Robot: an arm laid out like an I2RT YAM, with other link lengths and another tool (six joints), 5 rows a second.
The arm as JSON. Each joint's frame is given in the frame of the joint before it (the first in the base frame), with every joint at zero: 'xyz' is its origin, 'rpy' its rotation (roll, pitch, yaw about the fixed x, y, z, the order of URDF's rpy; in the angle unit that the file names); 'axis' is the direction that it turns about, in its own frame. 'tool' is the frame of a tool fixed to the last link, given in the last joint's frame.
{
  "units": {
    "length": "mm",
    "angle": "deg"
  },
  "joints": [
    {
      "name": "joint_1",
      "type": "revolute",
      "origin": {
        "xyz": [
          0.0,
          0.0,
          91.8
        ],
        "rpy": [
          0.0,
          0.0,
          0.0
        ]
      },
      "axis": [
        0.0,
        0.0,
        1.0
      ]
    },
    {
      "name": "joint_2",
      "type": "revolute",
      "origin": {
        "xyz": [
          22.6,
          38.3,
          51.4
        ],
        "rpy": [
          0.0,
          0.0,
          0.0
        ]
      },
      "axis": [
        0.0,
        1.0,
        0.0
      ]
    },
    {
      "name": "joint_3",
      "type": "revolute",
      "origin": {
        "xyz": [
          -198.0,
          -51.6,
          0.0
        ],
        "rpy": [
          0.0,
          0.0,
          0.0
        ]
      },
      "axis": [
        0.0,
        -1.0,
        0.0
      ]
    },
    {
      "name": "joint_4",
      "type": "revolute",
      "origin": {
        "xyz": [
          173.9,
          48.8,
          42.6
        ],
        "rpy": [
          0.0,
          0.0,
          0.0
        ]
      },
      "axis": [
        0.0,
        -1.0,
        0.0
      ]
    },
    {
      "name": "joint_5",
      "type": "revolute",
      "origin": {
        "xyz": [
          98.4,
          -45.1,
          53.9
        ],
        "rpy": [
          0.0,
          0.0,
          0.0
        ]
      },
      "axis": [
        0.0,
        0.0,
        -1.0
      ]
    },
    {
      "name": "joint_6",
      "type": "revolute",
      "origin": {
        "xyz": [
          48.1,
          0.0,
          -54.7
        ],
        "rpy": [
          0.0,
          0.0,
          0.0
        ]
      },
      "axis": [
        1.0,
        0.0,
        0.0
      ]
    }
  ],
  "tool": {
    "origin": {
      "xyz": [
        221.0,
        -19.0,
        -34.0
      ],
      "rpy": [
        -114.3,
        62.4,
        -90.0
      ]
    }
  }
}
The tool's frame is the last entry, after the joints.
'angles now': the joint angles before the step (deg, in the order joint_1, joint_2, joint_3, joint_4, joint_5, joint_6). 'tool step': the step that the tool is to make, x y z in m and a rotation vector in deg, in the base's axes. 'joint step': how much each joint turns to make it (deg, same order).
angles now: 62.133 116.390 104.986 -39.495 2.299 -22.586
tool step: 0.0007 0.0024 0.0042 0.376 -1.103 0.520
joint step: 0.363 -0.793 -1.044 1.125 0.518 -0.632
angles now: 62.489 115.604 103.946 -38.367 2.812 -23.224
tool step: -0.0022 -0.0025 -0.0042 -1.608 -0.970 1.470
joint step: 0.504 0.140 -0.402 -0.347 0.618 -1.766
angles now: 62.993 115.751 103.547 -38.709 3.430 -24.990
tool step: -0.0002 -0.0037 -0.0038 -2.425 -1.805 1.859
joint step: 0.684 0.530 0.318 -0.957 1.383 -2.608
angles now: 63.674 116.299 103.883 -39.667 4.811 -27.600
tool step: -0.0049 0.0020 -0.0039 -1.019 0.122 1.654
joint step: 0.396 0.973 1.180 -1.080 -0.496 -1.209
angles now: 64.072 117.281 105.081 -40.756 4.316 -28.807
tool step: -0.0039 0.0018 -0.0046 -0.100 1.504 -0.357
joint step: 0.002 1.432 1.936 -1.324 -0.836 1.072
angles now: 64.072 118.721 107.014 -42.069 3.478 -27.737
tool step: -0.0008 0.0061 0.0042 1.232 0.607 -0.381
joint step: 0.005 0.377 1.285 -0.118 -0.640 0.958
